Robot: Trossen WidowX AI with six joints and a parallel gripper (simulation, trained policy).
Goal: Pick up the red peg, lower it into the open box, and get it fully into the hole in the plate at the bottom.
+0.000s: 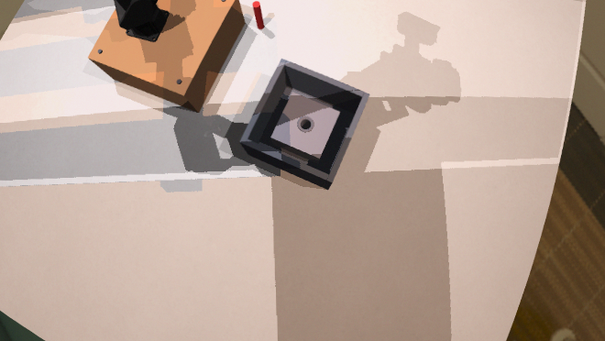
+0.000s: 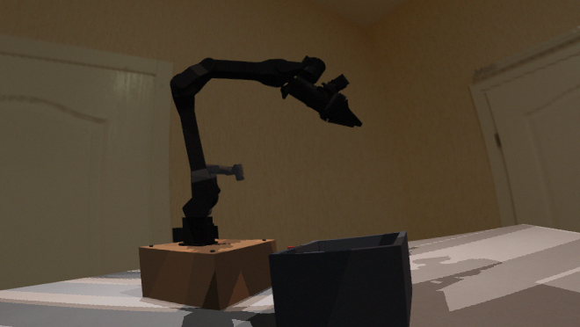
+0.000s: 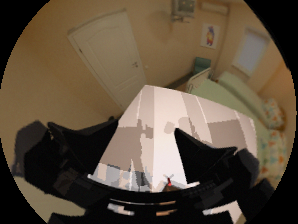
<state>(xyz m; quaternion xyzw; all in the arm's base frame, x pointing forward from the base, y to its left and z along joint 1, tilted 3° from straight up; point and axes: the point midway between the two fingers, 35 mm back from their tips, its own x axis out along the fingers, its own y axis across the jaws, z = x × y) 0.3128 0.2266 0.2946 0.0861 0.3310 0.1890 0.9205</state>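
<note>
Right now the red peg is 180 mm behind my gripper tip, 130 mm to the right of it and 330 mm below it. From my gripper tip the other things lie so: dark grey box (20 mm behind, 320 mm to the right, 340 mm below); then plate (20 mm behind, 320 mm to the right, 320 mm below).
</note>
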